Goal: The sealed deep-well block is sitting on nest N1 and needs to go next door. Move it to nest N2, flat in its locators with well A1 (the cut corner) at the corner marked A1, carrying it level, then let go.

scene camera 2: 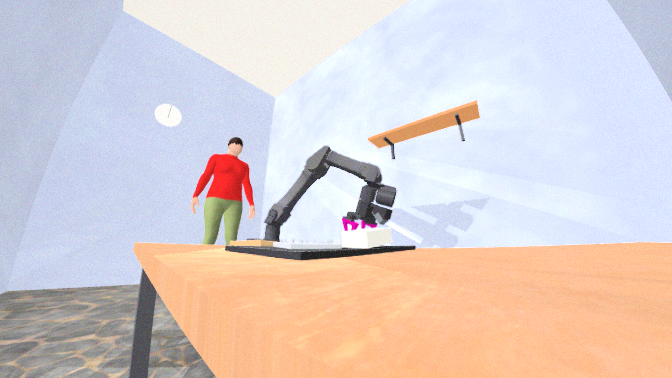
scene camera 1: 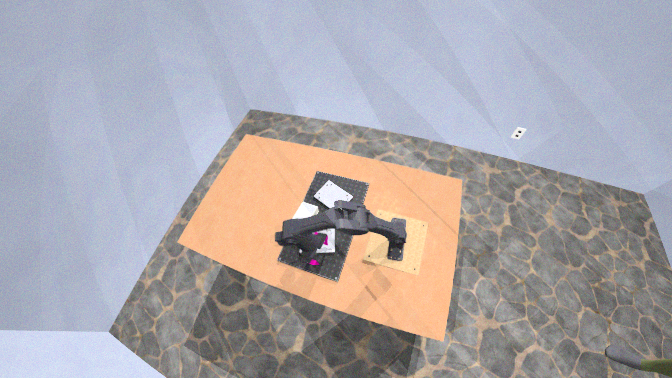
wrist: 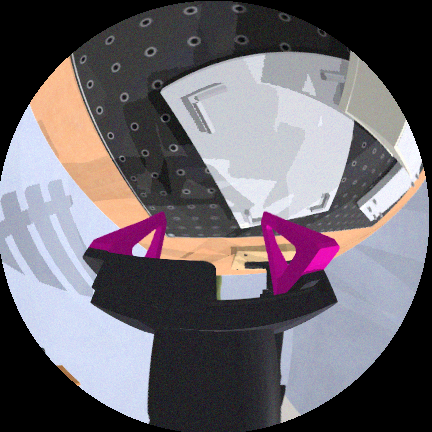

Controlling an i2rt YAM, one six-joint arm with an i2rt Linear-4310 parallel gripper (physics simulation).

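Places are measured from the arm's base along level axes (x up, y ahead, z left), in metres.
Where they show: gripper, fingertip midpoint: (scene camera 1: 322, 254) (wrist: 213, 216); arm's base at its link origin: (scene camera 2: 271, 243) (scene camera 1: 396, 238).
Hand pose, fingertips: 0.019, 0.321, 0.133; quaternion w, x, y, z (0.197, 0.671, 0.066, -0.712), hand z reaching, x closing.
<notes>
Things, the pixels of their top centre, and the offset from my fingertips, as dx, dy, dz.
- deep-well block at its top centre: (scene camera 2: 367, 226) (scene camera 1: 303, 213) +0.035, +0.124, -0.166
- empty pale nest plate at its top centre: (wrist: 292, 171) (scene camera 1: 316, 239) -0.005, +0.042, -0.067
- dark perforated board at its top centre: (wrist: 359, 175) (scene camera 2: 336, 246) (scene camera 1: 325, 219) -0.022, +0.026, -0.178
- white plate at its top centre: (wrist: 398, 194) (scene camera 2: 304, 239) (scene camera 1: 333, 195) -0.001, +0.014, -0.306
The deep-well block (scene camera 1: 305, 210) (scene camera 2: 367, 238) (wrist: 378, 95) is a plain white box, standing flat on the dark board; the plate under it is hidden. An empty pale nest plate (scene camera 1: 327, 246) (wrist: 250, 130) with raised L-shaped corner locators lies beside it. No nest labels or A1 mark are readable, and the block's cut corner cannot be made out. My gripper (scene camera 1: 319, 251) (scene camera 2: 359, 225) (wrist: 213, 216) has its magenta fingers wide apart with nothing between them. It hangs over the empty plate's side, beside the block. In scene camera 2 the block hides the fingertips.
A dark perforated board (scene camera 1: 345, 260) (scene camera 2: 300, 255) (wrist: 117, 82) carries the plates. Another white plate (scene camera 1: 332, 193) (scene camera 2: 307, 244) (wrist: 387, 192) lies turned at an angle beyond the block. The arm's base stands on a tan plate (scene camera 1: 417, 245). A person (scene camera 2: 228, 180) stands behind the table.
</notes>
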